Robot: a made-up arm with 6 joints.
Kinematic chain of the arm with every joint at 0, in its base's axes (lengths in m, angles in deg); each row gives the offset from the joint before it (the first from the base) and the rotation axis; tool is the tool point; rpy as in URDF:
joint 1: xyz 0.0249 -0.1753 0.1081 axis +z
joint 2: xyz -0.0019 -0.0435 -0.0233 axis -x
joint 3: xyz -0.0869 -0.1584 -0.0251 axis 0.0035 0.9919 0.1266
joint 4: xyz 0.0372 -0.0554 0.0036 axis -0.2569 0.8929 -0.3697
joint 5: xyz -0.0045 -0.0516 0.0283 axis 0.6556 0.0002 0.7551
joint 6: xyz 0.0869 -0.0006 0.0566 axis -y
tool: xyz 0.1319 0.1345 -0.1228 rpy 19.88 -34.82 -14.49
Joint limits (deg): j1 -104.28..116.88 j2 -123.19..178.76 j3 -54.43..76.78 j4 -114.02..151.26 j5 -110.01..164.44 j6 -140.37..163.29
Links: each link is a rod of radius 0.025 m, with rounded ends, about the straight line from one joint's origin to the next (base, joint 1, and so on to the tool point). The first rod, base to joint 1, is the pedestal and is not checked.
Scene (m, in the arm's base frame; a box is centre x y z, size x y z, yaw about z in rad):
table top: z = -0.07
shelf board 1: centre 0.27 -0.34 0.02 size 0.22 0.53 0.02 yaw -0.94
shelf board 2: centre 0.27 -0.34 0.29 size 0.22 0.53 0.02 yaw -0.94
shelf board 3: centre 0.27 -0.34 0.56 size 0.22 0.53 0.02 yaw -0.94
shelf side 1: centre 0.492 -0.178 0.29 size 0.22 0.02 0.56 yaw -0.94
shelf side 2: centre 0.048 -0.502 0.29 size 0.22 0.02 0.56 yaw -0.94
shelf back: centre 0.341 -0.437 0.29 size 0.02 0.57 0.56 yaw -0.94
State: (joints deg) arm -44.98 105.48 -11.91 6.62 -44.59 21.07
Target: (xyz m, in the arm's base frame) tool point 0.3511 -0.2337 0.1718
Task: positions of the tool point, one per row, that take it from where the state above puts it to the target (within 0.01 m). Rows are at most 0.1 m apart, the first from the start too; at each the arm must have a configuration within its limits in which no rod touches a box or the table.
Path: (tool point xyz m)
1: 0.2224 -0.2824 0.3956
2: 0.2329 -0.2692 0.3892
3: 0.2412 -0.2504 0.3836
4: 0.2342 -0.1927 0.3626
5: 0.2409 -0.1451 0.3164
6: 0.2521 -0.1152 0.2501
7: 0.2569 -0.1047 0.1718
8: 0.3132 -0.1702 0.1748
9: 0.3511 -0.2337 0.1718

